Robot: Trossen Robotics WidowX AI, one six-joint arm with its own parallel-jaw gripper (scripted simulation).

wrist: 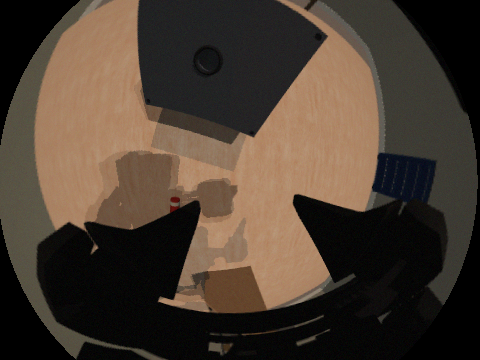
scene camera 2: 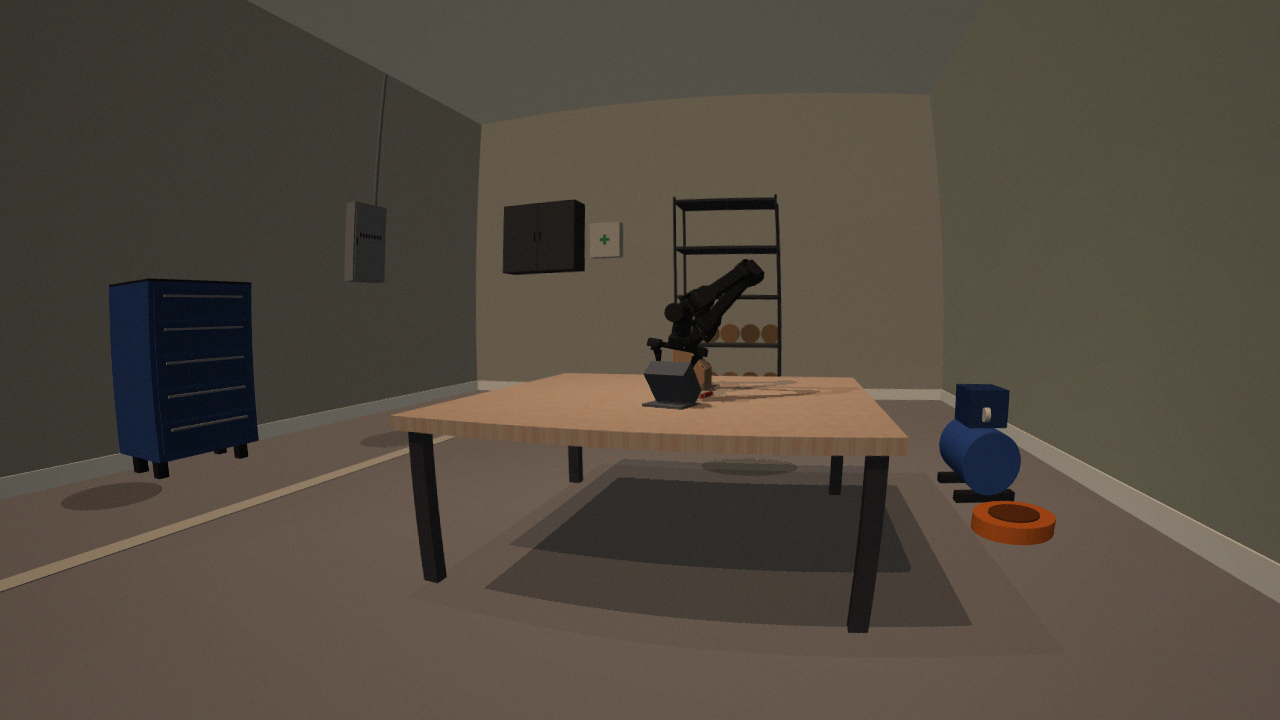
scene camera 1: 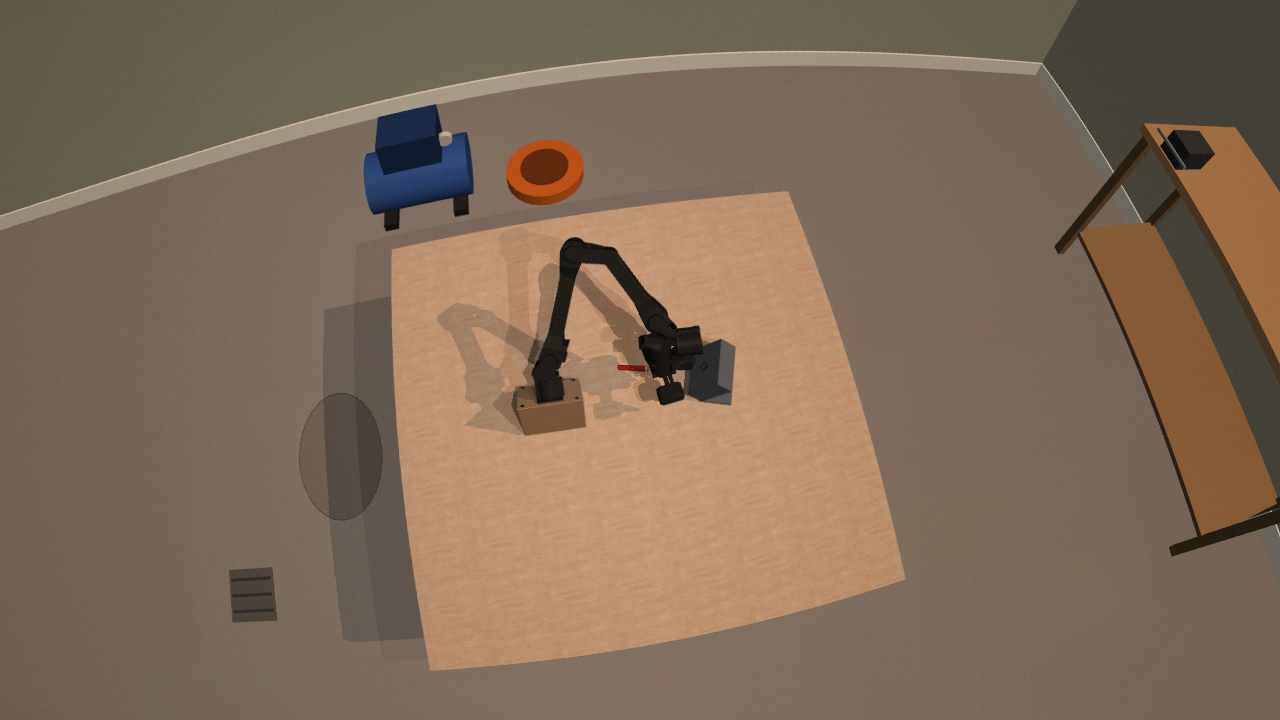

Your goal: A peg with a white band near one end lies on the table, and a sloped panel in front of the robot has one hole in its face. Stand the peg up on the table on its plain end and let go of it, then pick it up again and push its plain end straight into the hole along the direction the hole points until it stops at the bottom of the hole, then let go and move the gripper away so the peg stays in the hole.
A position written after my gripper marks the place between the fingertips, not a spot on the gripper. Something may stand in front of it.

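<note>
There is a dark grey sloped panel (scene camera 1: 720,356) here, and I find the panel (wrist: 262,54) and again the panel (scene camera 2: 669,381) in my other views. As for me, my gripper (scene camera 1: 664,387) is open, holding nothing. The same gripper (wrist: 247,202) is visible from the wrist, and scene camera 2 has my gripper (scene camera 2: 672,374) as well.
</note>
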